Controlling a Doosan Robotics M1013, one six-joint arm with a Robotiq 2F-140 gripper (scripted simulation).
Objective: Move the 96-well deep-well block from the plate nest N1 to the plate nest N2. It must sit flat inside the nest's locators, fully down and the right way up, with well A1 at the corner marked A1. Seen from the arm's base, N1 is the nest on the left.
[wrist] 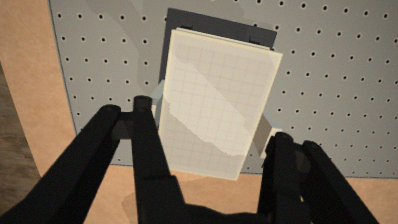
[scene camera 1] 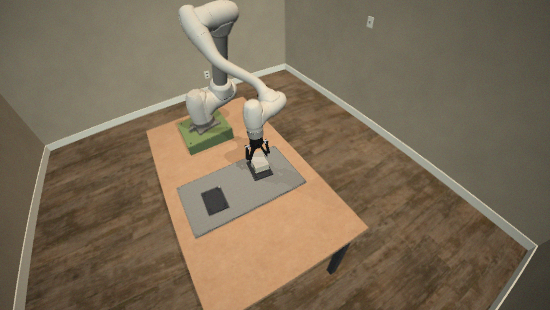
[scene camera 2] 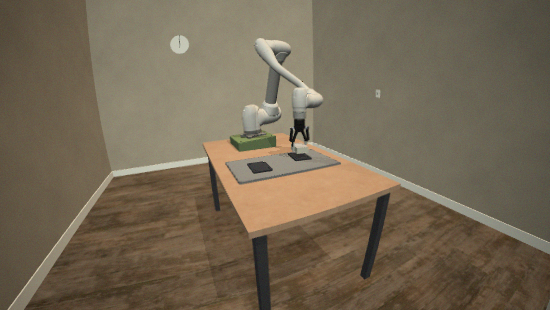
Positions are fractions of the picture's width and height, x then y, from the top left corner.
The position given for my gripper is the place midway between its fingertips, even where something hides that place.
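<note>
My gripper (wrist: 0.52, 0.45), visible. White 96-well deep-well block (wrist: 0.54, 0.40), visible.
</note>
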